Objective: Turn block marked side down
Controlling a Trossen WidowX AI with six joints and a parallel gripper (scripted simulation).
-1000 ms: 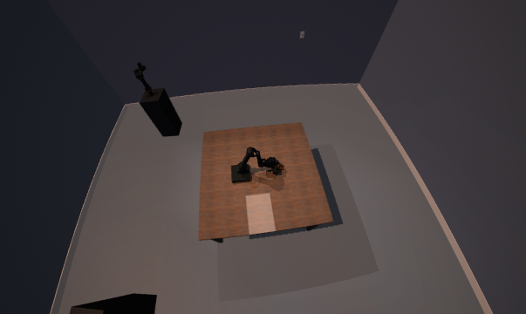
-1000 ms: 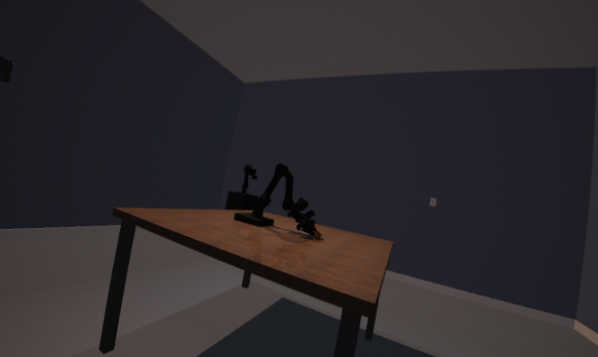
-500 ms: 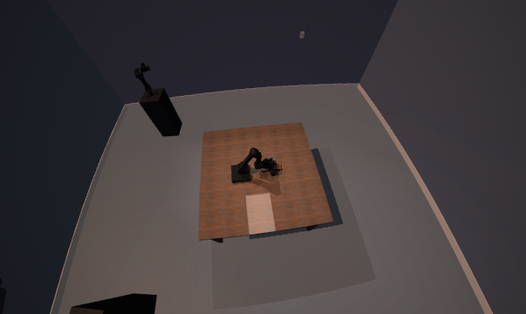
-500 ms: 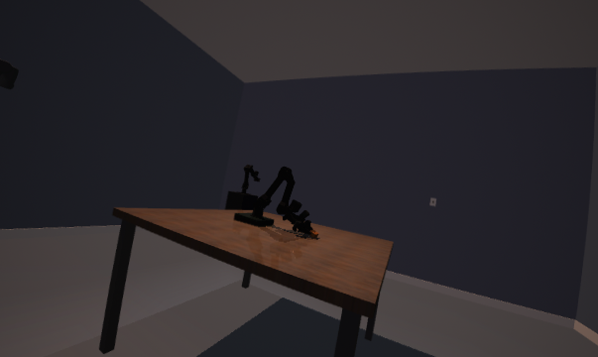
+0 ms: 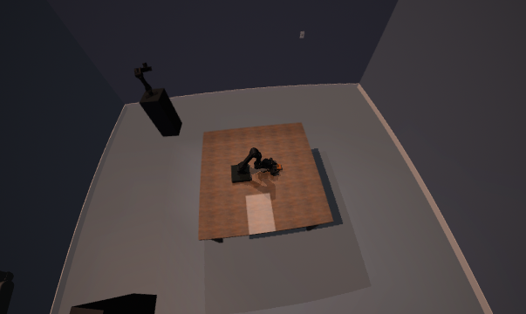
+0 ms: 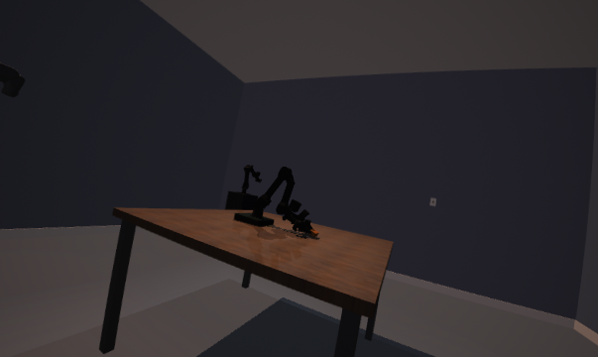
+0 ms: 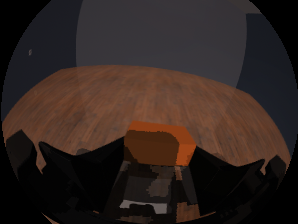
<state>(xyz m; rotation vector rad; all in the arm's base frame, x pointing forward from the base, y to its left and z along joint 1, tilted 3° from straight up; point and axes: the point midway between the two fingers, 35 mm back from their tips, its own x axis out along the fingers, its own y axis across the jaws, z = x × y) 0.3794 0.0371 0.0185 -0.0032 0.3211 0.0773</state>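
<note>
Now: gripper tip 1 cm above the orange block.
</note>
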